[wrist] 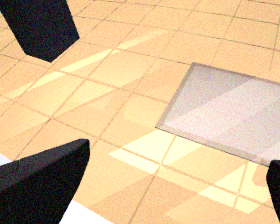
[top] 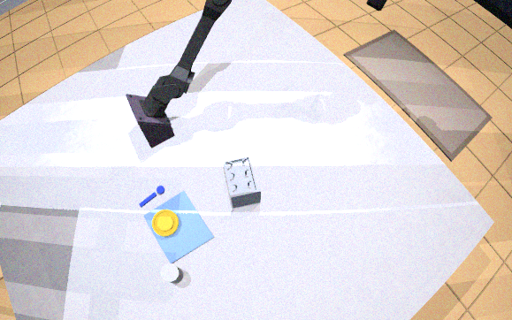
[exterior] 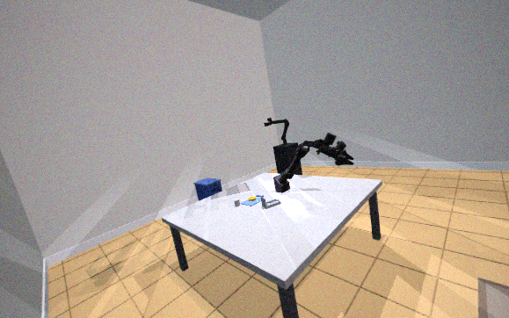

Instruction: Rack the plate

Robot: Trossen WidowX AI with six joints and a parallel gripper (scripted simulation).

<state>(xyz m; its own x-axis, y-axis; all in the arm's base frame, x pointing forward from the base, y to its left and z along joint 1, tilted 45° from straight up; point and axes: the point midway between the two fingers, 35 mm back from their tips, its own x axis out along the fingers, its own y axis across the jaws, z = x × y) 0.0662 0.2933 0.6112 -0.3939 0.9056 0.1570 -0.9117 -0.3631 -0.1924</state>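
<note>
Now: the yellow plate 77 cm to the right of my gripper tip, 28 cm below it and 23 cm ahead of it. Round my gripper tip: blue spoon: 77 cm to the right, 29 cm below, 14 cm ahead; grey dish rack: 55 cm to the right, 27 cm below, 23 cm ahead; light blue mat: 75 cm to the right, 29 cm below, 25 cm ahead.
</note>
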